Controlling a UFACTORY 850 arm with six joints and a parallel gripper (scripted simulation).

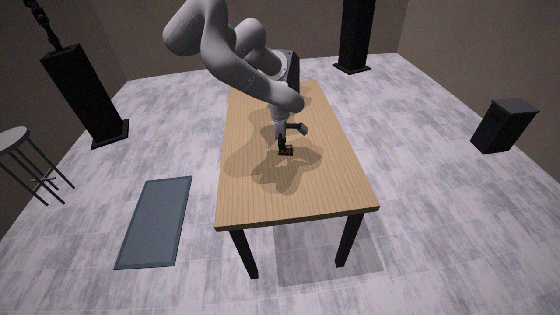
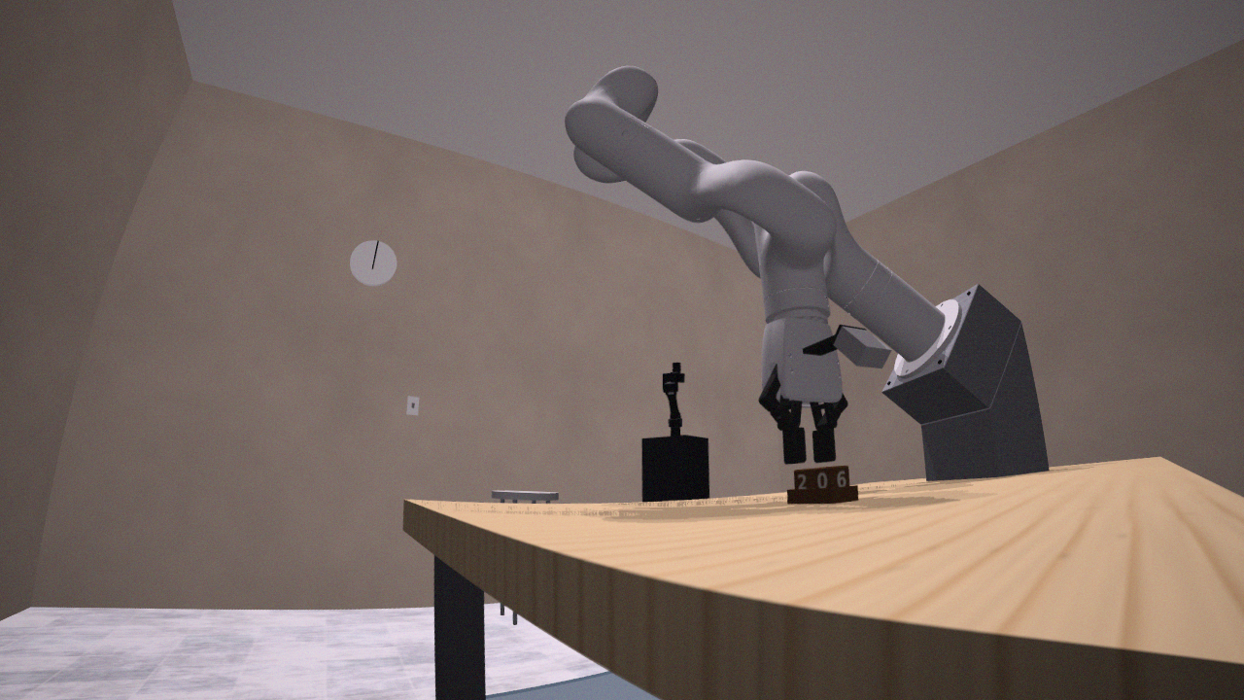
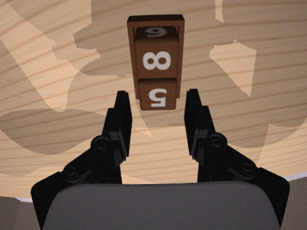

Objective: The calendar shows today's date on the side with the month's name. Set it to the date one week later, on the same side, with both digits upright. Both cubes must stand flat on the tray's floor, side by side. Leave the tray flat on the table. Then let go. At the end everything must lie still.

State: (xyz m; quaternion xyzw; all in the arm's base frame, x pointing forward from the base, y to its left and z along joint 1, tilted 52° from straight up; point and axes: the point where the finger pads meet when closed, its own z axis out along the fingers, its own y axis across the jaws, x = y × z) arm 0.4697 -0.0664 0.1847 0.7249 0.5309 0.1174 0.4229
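Now: hand 10 mm short of the dark brown tray, 10 mm to the right of it and 60 mm above it.
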